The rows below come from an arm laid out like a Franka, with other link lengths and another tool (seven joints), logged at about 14 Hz.
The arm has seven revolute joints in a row. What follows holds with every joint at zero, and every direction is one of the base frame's.
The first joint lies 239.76 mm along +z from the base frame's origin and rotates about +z.
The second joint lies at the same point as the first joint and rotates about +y.
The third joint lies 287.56 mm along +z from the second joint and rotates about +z.
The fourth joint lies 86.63 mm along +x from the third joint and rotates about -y.
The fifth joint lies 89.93 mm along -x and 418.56 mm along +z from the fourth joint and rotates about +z.
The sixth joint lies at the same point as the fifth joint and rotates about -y.
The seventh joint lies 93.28 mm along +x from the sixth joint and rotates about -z.
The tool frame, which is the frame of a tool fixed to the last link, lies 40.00 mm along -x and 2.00 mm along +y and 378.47 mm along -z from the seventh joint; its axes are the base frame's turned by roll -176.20, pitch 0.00 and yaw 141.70 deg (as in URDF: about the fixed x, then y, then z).
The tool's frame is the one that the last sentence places.
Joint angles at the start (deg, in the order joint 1, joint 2, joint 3, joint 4, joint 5, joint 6, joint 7):
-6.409 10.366 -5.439 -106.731 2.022 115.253 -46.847
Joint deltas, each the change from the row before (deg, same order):
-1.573 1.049 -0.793 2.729 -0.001 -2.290 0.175
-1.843 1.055 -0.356 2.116 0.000 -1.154 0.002
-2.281 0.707 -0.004 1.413 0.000 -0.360 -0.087
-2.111 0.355 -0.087 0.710 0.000 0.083 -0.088
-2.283 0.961 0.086 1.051 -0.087 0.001 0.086
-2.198 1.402 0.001 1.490 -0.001 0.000 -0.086
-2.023 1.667 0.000 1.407 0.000 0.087 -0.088
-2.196 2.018 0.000 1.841 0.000 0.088 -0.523
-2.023 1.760 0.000 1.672 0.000 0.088 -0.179
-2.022 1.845 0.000 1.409 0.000 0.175 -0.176
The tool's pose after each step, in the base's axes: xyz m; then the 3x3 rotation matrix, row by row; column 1 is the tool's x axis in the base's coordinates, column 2 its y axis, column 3 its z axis. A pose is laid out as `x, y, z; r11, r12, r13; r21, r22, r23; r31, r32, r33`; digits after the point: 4 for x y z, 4 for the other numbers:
0.5832, -0.1679, 0.0256; -0.9927, 0.1120, -0.0450; 0.1140, 0.9925, -0.0451; 0.0396, -0.0499, -0.9980
0.5821, -0.1920, 0.0308; -0.9877, 0.1488, -0.0488; 0.1510, 0.9875, -0.0459; 0.0414, -0.0527, -0.9978
0.5803, -0.2172, 0.0345; -0.9815, 0.1862, -0.0451; 0.1883, 0.9810, -0.0471; 0.0355, -0.0547, -0.9979
0.5763, -0.2411, 0.0366; -0.9742, 0.2222, -0.0400; 0.2240, 0.9733, -0.0491; 0.0280, -0.0568, -0.9980
0.5710, -0.2655, 0.0349; -0.9648, 0.2598, -0.0415; 0.2617, 0.9638, -0.0509; 0.0268, -0.0599, -0.9978
0.5667, -0.2904, 0.0319; -0.9547, 0.2944, -0.0429; 0.2964, 0.9536, -0.0525; 0.0255, -0.0628, -0.9977
0.5612, -0.3132, 0.0252; -0.9443, 0.3254, -0.0486; 0.3278, 0.9433, -0.0526; 0.0287, -0.0656, -0.9974
0.5556, -0.3389, 0.0180; -0.9347, 0.3515, -0.0530; 0.3542, 0.9336, -0.0537; 0.0306, -0.0689, -0.9972
0.5494, -0.3624, 0.0119; -0.9232, 0.3802, -0.0562; 0.3831, 0.9221, -0.0548; 0.0310, -0.0721, -0.9969
0.5405, -0.3848, 0.0026; -0.9107, 0.4083, -0.0634; 0.4116, 0.9098, -0.0534; 0.0359, -0.0748, -0.9966

